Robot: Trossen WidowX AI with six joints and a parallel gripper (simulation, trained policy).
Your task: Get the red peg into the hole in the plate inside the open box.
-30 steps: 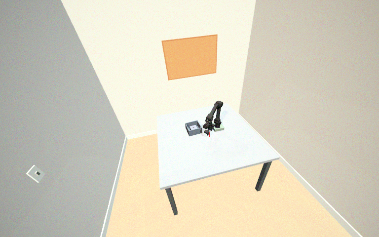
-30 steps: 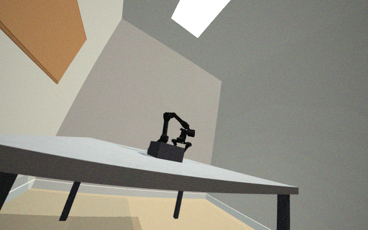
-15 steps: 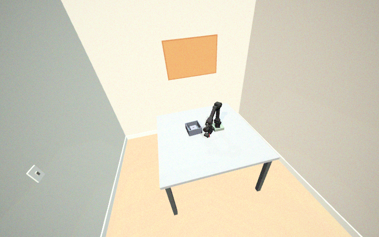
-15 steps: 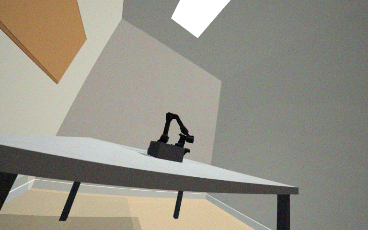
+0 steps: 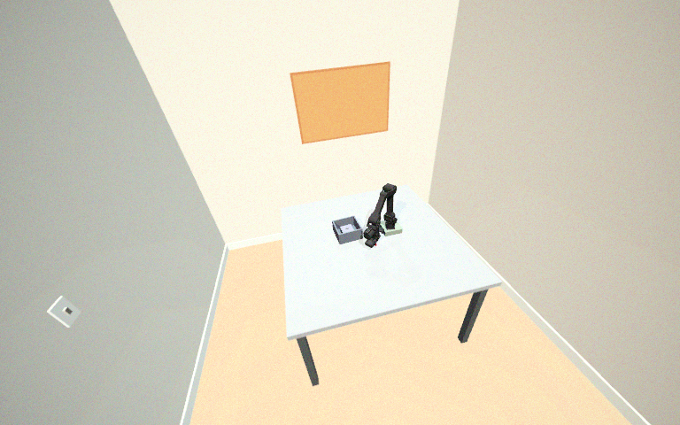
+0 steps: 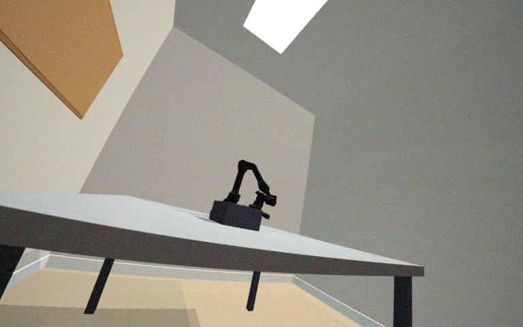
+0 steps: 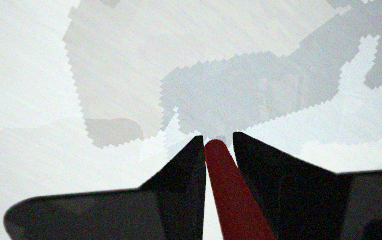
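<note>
Right now the red peg is 1 cm to the left of my gripper tip and 3 cm above it. Round my gripper tip: grey box: 20 cm ahead, 15 cm to the right, 2 cm above; then light plate: 20 cm ahead, 15 cm to the right, 4 cm above.
</note>
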